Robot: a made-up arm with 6 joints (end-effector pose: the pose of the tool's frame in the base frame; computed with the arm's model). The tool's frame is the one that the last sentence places.
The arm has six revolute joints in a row. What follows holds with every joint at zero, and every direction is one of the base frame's. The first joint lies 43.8 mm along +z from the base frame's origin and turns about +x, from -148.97 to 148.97 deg. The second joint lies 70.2 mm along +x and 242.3 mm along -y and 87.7 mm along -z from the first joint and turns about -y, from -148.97 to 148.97 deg. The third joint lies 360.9 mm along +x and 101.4 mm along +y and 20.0 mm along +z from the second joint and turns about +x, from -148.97 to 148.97 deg. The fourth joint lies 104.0 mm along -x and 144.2 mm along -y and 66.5 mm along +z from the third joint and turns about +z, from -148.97 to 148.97 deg. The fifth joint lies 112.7 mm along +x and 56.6 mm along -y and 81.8 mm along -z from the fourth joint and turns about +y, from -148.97 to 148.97 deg. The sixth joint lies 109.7 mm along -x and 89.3 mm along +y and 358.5 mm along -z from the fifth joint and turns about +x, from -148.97 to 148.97 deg. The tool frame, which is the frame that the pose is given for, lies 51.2 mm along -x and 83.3 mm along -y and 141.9 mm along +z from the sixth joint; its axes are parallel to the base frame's.
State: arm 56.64 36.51 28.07 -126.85 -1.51 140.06
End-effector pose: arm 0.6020 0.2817 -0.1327 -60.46 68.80 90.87
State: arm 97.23 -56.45 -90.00 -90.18 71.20 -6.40
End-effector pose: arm 0.2167 0.2651 0.0059 21.63 72.04 -20.84
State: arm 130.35 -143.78 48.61 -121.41 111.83 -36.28
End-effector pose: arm -0.1544 0.4859 -0.0729 62.69 -122.43 -5.31
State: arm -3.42 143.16 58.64 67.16 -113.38 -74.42
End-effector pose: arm -0.2839 0.0558 -0.0605 -93.19 98.04 -34.36
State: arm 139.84 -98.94 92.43 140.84 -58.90 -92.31
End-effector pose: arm 0.0025 -0.1163 0.1568 134.35 57.53 -75.23
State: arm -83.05 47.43 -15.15 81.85 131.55 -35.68
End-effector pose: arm 0.0254 0.2332 0.2151 115.27 -72.88 47.51
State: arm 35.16 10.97 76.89 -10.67 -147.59 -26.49
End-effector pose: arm 0.6950 -0.1316 -0.1941 28.34 -54.81 -145.67
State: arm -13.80 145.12 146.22 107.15 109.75 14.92
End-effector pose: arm -0.0726 -0.0324 0.3908 91.96 118.45 -85.51
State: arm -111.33 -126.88 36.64 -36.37 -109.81 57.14
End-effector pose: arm -0.5526 -0.1214 0.6819 -100.77 -13.08 -32.17
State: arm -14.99 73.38 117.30 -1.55 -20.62 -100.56
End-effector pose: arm -0.0457 0.2260 0.2855 12.38 -63.74 2.51
